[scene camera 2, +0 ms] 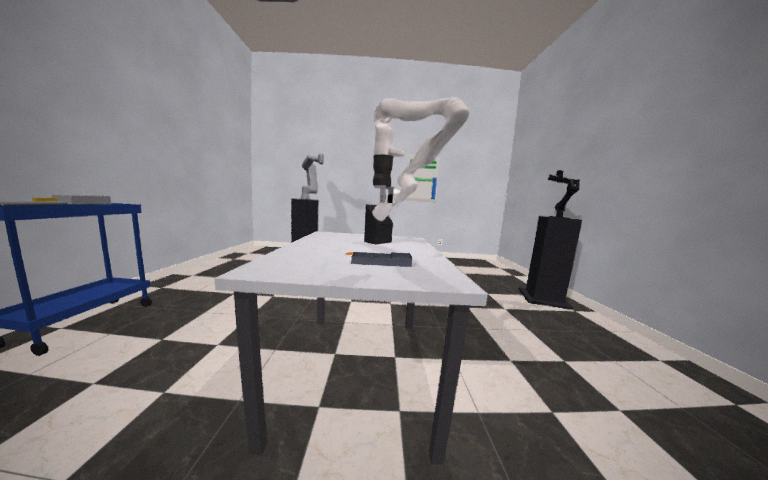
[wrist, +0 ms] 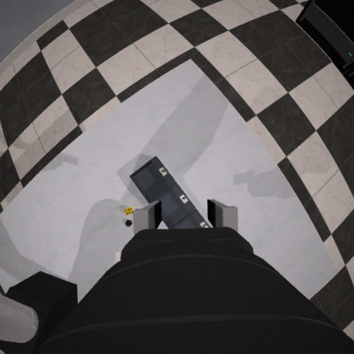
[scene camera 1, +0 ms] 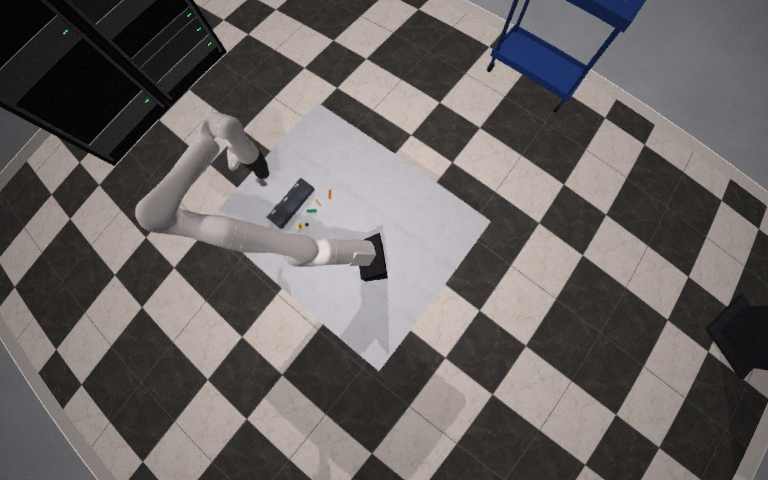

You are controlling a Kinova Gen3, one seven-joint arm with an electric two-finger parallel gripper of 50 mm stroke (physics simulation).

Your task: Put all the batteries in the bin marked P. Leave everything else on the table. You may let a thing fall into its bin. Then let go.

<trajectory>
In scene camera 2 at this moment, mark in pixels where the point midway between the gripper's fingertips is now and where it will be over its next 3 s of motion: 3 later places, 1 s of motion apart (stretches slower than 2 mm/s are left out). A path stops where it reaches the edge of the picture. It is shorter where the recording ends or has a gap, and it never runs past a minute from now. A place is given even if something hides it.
My gripper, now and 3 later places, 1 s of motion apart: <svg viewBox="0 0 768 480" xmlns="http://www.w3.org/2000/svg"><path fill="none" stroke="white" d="M386 203L368 205L347 226L376 242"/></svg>
</trajectory>
